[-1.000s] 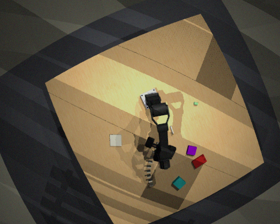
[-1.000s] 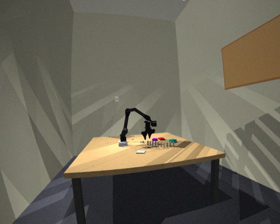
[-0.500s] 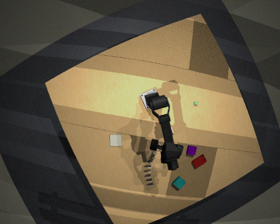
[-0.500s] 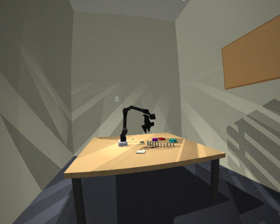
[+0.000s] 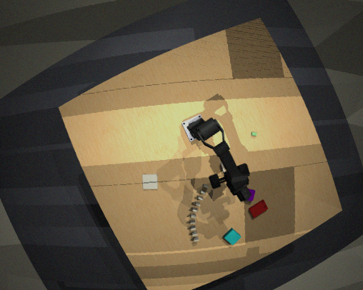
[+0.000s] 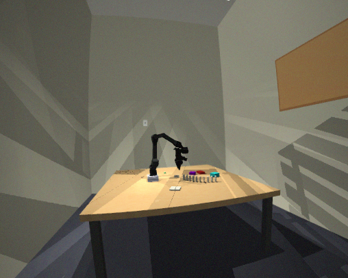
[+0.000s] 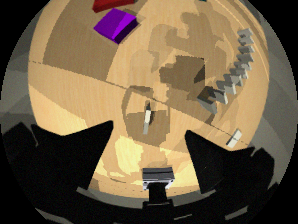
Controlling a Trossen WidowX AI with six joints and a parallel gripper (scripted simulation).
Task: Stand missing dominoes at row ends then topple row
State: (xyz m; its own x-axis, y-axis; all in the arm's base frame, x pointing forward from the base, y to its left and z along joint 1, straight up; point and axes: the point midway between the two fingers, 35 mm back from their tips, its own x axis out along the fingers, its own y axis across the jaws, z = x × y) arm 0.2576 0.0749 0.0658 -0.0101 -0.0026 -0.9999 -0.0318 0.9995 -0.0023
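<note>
Right now my gripper tip is 16 cm short of the purple block, 10 cm to the right of it and 7 cm above it. Also, from my gripper tip: cyan block 36 cm ahead, 7 cm below, 5 cm to the right; red block 26 cm ahead, 13 cm to the left, 7 cm below; small green cube 22 cm to the left, 14 cm behind, 8 cm below.
</note>
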